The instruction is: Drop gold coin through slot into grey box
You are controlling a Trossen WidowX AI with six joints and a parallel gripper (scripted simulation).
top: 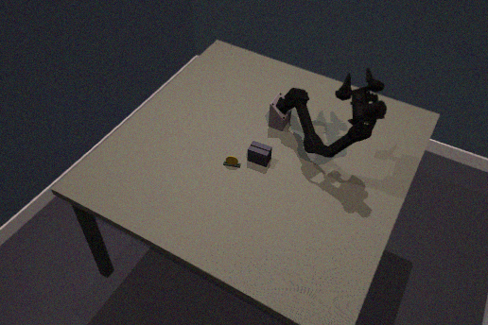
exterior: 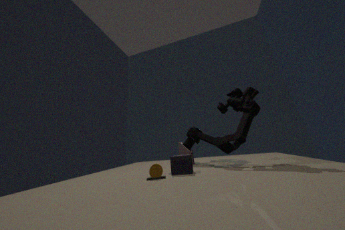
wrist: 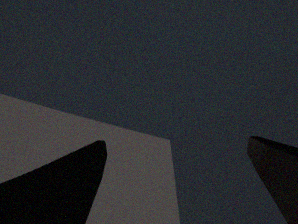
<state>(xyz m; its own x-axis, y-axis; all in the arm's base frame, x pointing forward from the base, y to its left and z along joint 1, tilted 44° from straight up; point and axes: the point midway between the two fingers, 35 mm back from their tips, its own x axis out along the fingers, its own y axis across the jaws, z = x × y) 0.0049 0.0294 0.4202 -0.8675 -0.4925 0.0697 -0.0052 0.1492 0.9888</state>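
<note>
Now: the gold coin 340 mm ahead of my gripper tip, 420 mm to the right of it and 380 mm below it.
</note>
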